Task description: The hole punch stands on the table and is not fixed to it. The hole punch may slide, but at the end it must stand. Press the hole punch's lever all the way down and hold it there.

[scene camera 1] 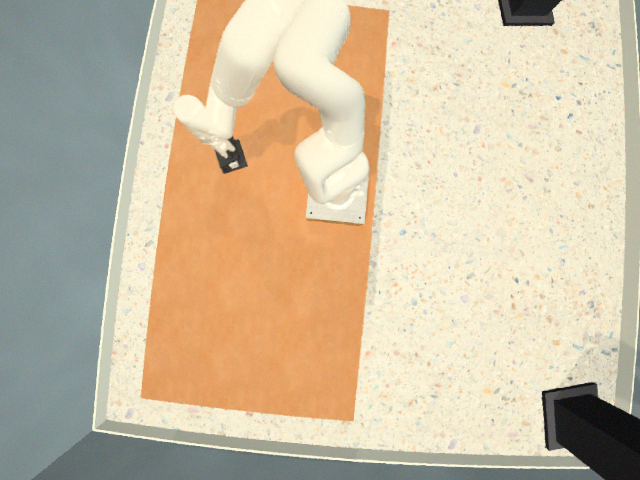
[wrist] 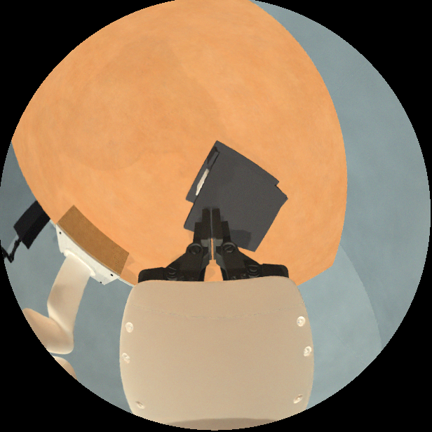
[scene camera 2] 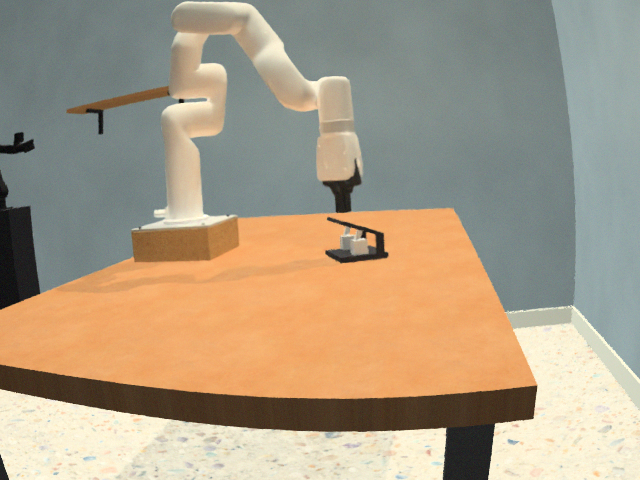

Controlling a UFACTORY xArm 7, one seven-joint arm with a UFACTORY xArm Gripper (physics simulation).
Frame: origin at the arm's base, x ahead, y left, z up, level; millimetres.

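Seen in the pictures: gripper, fingertip midpoint: (scene camera 1: 228, 155) (scene camera 2: 343, 212); arm's base at its link origin: (scene camera 2: 186, 221).
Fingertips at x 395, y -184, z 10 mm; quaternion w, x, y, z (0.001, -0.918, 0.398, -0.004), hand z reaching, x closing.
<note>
Offsets run from my fingertips to a thing's top centre. "pt": to the spot under its first point. Level surfaces: height alone.
The black hole punch {pt 4 mm right, 23 mm back, 82 mm down} (scene camera 1: 241, 161) (scene camera 2: 340, 255) (wrist: 235, 185) stands upright on its base on the table {94 mm down} (scene camera 1: 248, 310) (scene camera 2: 258, 320) (wrist: 150, 100). Its flat black lever {pt 86 mm right, 30 mm ahead, 25 mm down} (scene camera 2: 361, 227) (wrist: 240, 200) is up: it slopes from the high free end at the left down to the hinge post at the right in scene camera 2. Two light blocks show under it. My gripper (scene camera 2: 343, 210) (wrist: 211, 219) is shut and empty, pointing down. In scene camera 2 its tips are a little above the lever near the free end, with a small gap. In scene camera 1 the tips cannot be made out against the punch.
The arm's base stands on a wooden block (scene camera 2: 170, 246) (wrist: 92, 237) on the table, to the left of the punch in scene camera 2. A wall shelf (scene camera 2: 124, 99) is behind the arm. The table's right edge in scene camera 2 lies beyond the punch.
</note>
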